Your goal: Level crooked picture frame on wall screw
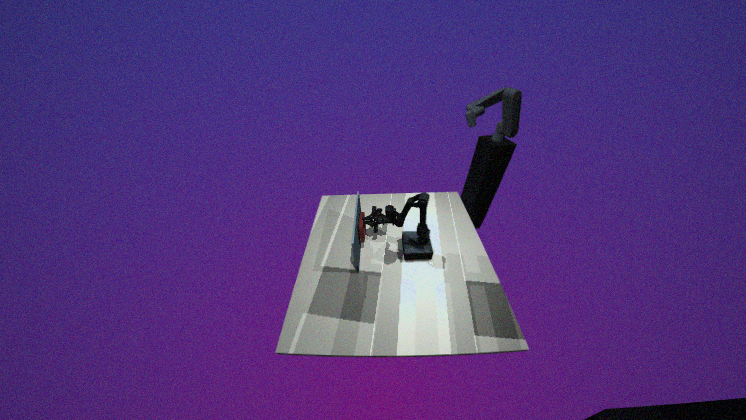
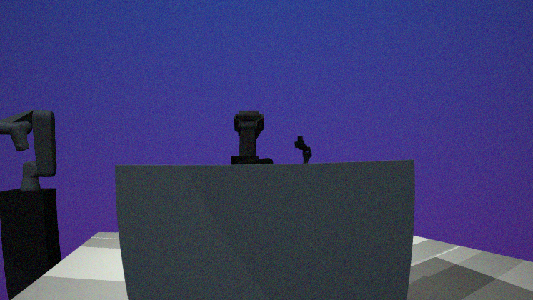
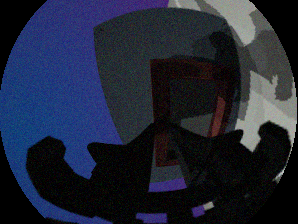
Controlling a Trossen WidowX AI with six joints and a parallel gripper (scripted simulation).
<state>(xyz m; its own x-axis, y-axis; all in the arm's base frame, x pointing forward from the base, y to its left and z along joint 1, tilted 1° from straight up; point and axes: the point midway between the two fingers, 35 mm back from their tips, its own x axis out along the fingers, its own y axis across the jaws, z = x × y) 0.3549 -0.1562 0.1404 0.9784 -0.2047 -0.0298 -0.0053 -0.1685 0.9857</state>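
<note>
My gripper tip is now 10 mm short of the picture frame, 10 mm to the right of it and 50 mm above it. Round my gripper tip: upright panel: 30 mm ahead, 20 mm to the left, 70 mm below.
</note>
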